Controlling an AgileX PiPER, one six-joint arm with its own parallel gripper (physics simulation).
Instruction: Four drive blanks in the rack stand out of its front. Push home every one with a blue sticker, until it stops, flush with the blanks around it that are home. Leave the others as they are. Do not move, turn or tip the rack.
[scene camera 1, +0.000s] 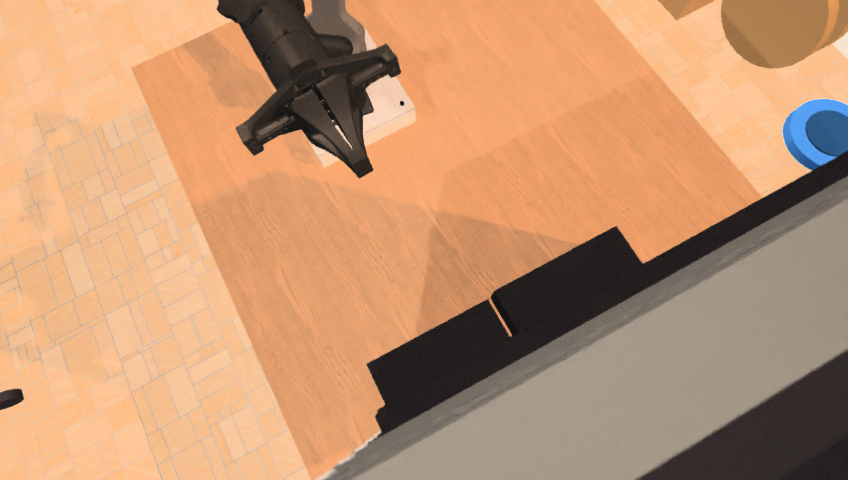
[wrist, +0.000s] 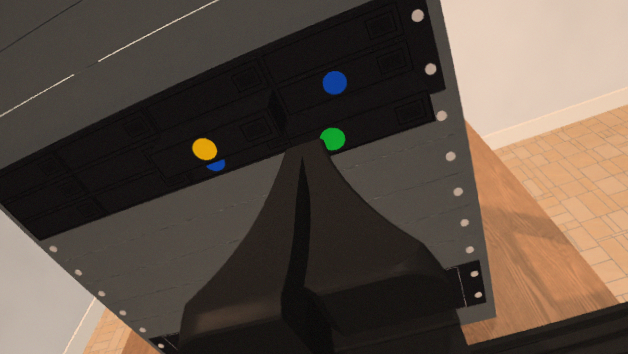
Observation:
In view: my gripper (scene camera 1: 363, 168) and a rack (scene camera 1: 719, 351).
The rack shows as well in the wrist view (wrist: 86, 193). My gripper also shows in the wrist view (wrist: 312, 164).

